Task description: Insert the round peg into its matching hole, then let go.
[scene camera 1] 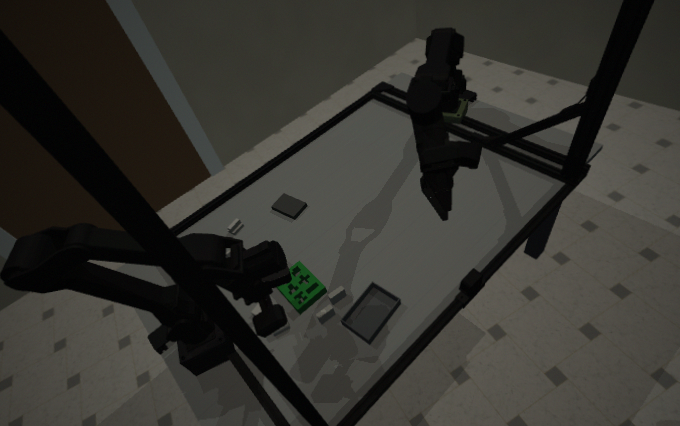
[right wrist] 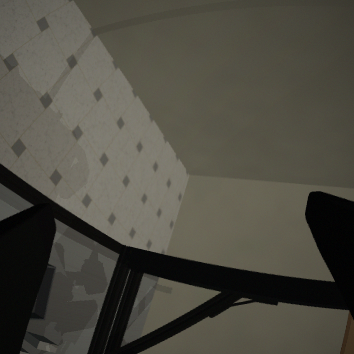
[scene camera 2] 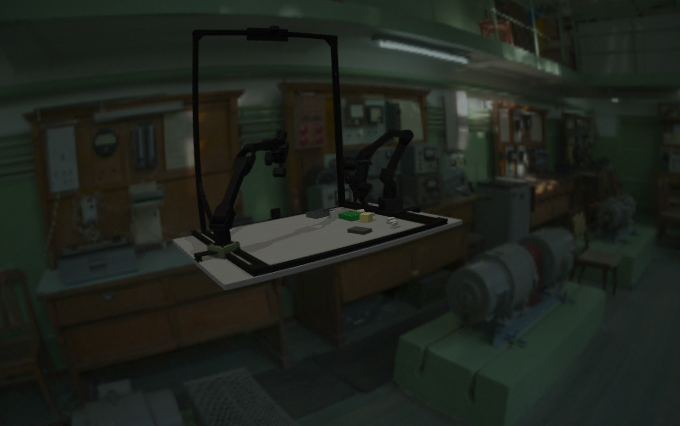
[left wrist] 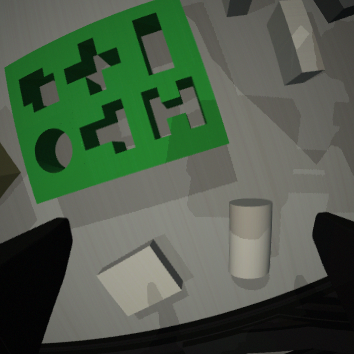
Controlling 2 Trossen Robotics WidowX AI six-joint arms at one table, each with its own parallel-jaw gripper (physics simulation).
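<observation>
The pale round peg (left wrist: 250, 250) lies on its side in the left wrist view, right of the middle, below the green board (left wrist: 70, 182) (scene camera 1: 301, 286) (scene camera 2: 348, 215). The board's round hole (left wrist: 44, 150) is at its lower left corner there, with grey table visible through it. My left gripper (left wrist: 196, 229) (scene camera 1: 270, 321) (scene camera 2: 361, 195) is open and empty above the table, with the peg between the lines of its fingers, nearer the right one. It hides much of the peg in scene camera 1. My right gripper (scene camera 1: 445, 213) (scene camera 2: 279, 171) (right wrist: 182, 211) is open, empty and high above the table's other end.
A pale square block (left wrist: 140, 280) lies left of the peg. Two pale blocks (scene camera 1: 337, 294) (scene camera 1: 325, 314) lie between the board and a dark tray (scene camera 1: 356, 301). A yellowish block (scene camera 2: 366, 217) (left wrist: 6, 172) stands beside the board. A dark flat slab (scene camera 1: 289, 206) (scene camera 2: 359, 230) lies farther off.
</observation>
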